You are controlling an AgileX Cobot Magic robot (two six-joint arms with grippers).
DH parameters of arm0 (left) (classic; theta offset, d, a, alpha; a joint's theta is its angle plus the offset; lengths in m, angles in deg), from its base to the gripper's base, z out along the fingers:
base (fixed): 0 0 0 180
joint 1: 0 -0.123 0 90
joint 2: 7.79 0 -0.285 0
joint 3: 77.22 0 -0.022 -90
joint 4: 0 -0.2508 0 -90
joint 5: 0 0 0.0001 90
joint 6: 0 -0.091 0 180
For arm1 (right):
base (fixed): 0 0 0 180
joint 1: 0 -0.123 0 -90
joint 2: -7.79 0 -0.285 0
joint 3: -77.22 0 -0.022 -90
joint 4: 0 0.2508 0 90
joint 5: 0 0 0.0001 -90
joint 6: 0 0.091 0 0
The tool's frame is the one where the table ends.
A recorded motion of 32 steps. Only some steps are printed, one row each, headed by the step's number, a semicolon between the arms.
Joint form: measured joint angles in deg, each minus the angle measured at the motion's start. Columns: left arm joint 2, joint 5, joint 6, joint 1, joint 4, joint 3; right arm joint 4, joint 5, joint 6, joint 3, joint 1, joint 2.
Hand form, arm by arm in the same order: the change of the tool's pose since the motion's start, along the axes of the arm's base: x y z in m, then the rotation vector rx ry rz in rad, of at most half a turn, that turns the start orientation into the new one. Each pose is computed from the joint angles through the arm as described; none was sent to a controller.
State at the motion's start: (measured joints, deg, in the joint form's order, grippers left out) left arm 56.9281 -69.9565 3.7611 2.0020 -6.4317 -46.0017; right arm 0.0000 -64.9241 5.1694 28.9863 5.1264 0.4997
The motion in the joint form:
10: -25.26 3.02 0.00 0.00 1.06 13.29; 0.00 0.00 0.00 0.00 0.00 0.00
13: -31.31 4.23 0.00 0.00 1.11 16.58; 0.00 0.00 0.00 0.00 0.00 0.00
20: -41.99 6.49 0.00 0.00 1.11 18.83; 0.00 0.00 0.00 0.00 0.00 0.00
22: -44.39 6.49 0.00 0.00 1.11 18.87; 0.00 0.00 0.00 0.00 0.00 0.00
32: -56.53 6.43 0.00 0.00 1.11 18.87; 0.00 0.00 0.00 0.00 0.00 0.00
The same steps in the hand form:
10: -0.0810 0.0011 -0.0157 -0.0277 -0.2605 -0.0055; 0.0000 0.0000 0.0000 0.0000 0.0000 0.0000
13: -0.0961 0.0015 -0.0249 -0.0308 -0.3296 -0.0081; 0.0000 0.0000 0.0000 0.0000 0.0000 0.0000
20: -0.1192 0.0021 -0.0260 -0.0364 -0.5159 -0.0136; 0.0000 0.0000 0.0000 0.0000 0.0000 0.0000
22: -0.1251 0.0023 -0.0249 -0.0375 -0.5571 -0.0140; 0.0000 0.0000 0.0000 0.0000 0.0000 0.0000
32: -0.1554 0.0034 -0.0225 -0.0436 -0.7678 -0.0159; 0.0000 0.0000 0.0000 0.0000 0.0000 0.0000

